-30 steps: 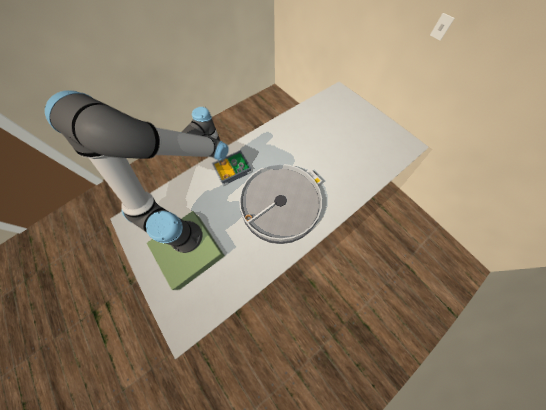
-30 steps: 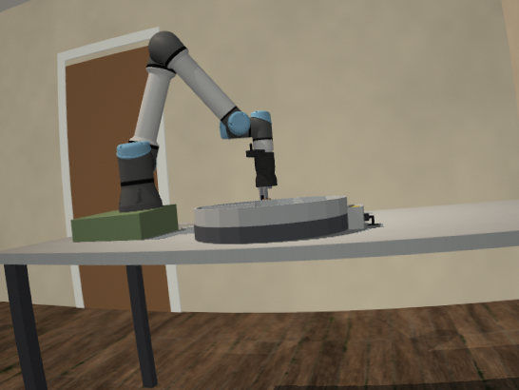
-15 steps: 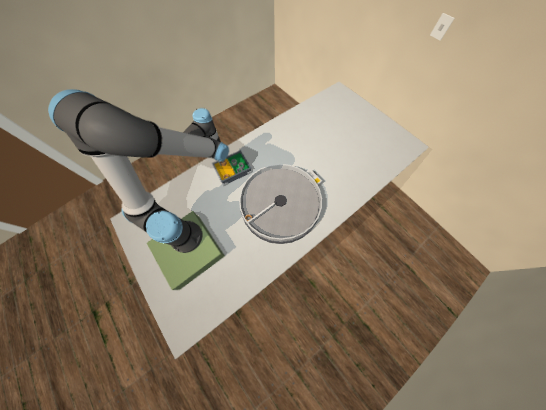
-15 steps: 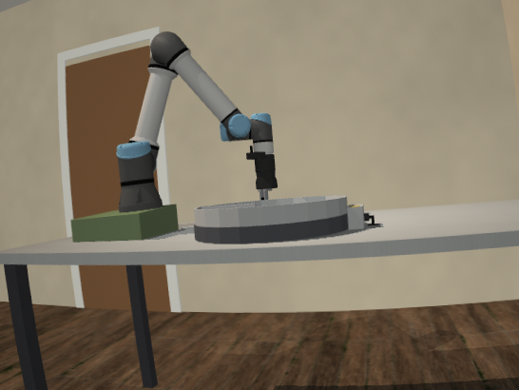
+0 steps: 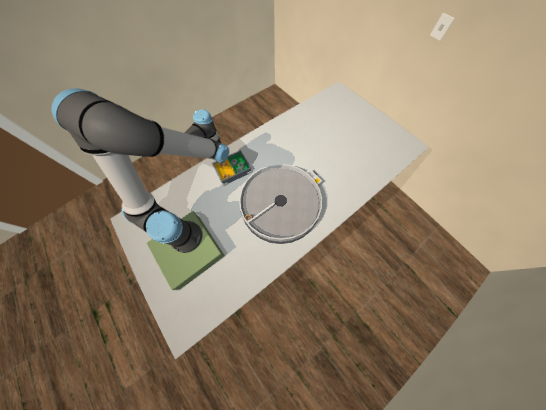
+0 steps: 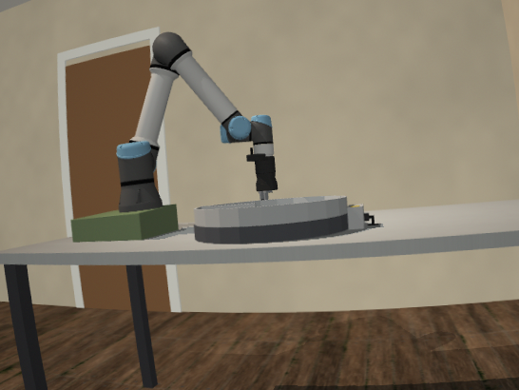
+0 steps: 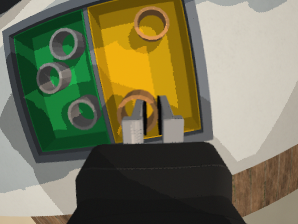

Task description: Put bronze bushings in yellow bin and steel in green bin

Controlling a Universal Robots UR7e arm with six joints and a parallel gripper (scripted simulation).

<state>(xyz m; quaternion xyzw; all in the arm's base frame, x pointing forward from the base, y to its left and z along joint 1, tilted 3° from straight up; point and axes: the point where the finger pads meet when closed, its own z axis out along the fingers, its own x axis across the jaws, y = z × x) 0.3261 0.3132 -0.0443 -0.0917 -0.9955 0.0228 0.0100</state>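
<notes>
Now: hand 4 cm short of the yellow bin, 4 cm to the left of it and 4 cm above it. Also, from my hand: grey turntable: 16 cm ahead, 38 cm to the right, 1 cm below.
</notes>
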